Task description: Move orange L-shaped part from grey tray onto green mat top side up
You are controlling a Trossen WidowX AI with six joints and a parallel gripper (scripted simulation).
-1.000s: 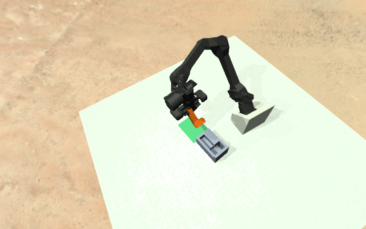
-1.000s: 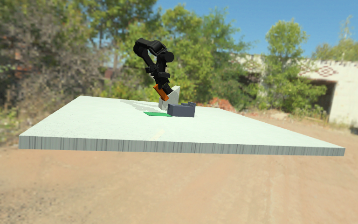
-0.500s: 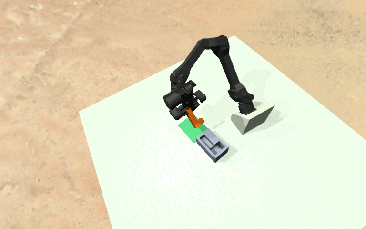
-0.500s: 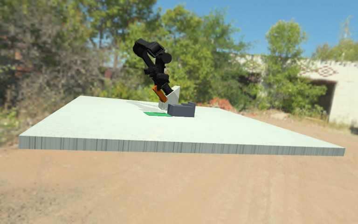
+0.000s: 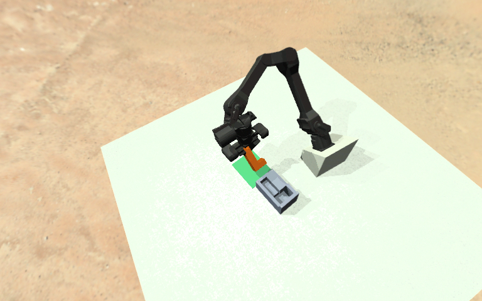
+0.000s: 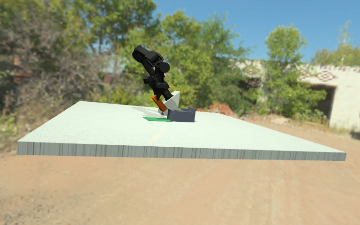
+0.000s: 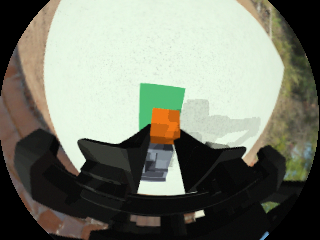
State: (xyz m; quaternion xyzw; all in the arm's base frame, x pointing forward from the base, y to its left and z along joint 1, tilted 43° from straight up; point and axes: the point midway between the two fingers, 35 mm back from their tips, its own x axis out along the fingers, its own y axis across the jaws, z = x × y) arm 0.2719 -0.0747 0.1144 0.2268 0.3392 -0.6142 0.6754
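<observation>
Right now the green mat is 1 cm behind my gripper tip, 2 cm to the left of it and 13 cm below it. The rest, counted from my gripper tip: orange L-shaped part (2 cm behind, 3 cm to the left, 3 cm below).
</observation>
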